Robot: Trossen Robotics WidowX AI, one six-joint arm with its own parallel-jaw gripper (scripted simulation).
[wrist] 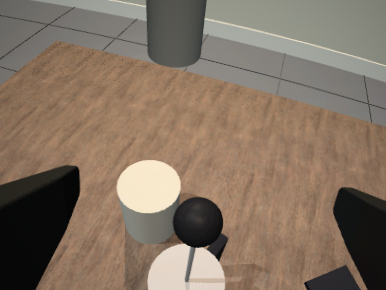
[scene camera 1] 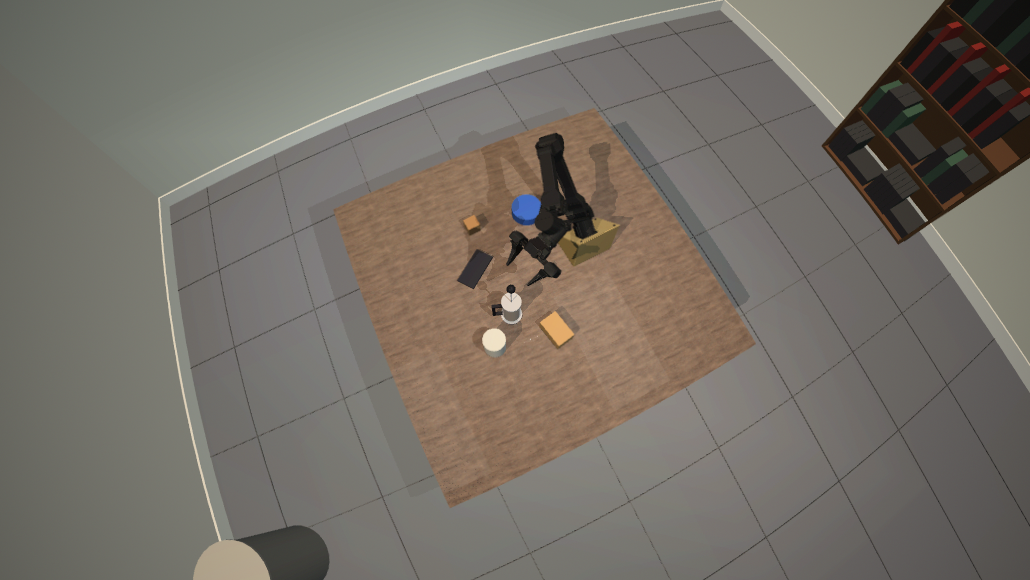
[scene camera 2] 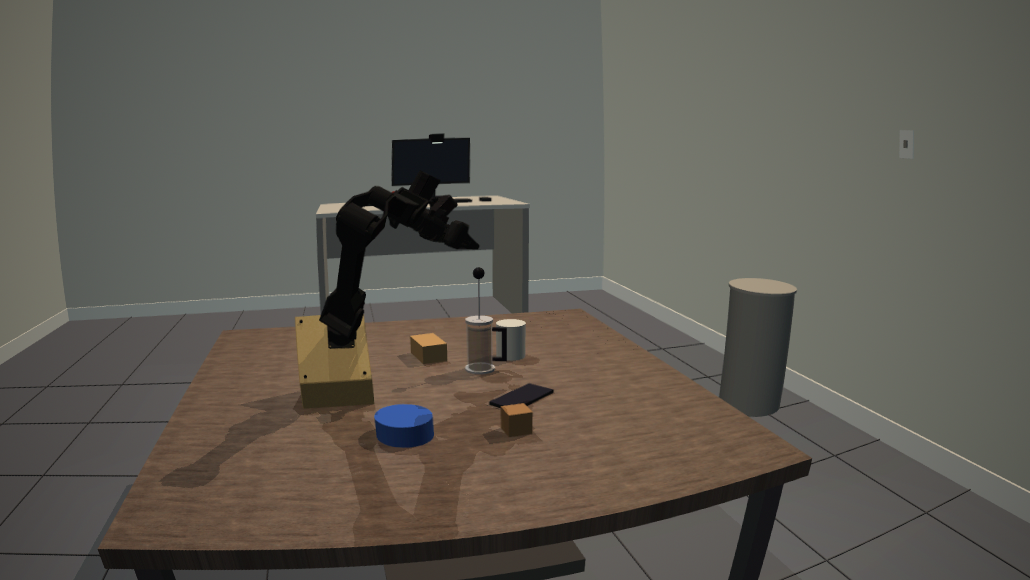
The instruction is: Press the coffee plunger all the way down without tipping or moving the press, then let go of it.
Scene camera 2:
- my gripper: 469, 244
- coffee press: 479, 329
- black flat slab: 529, 393
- small brown cube: 515, 420
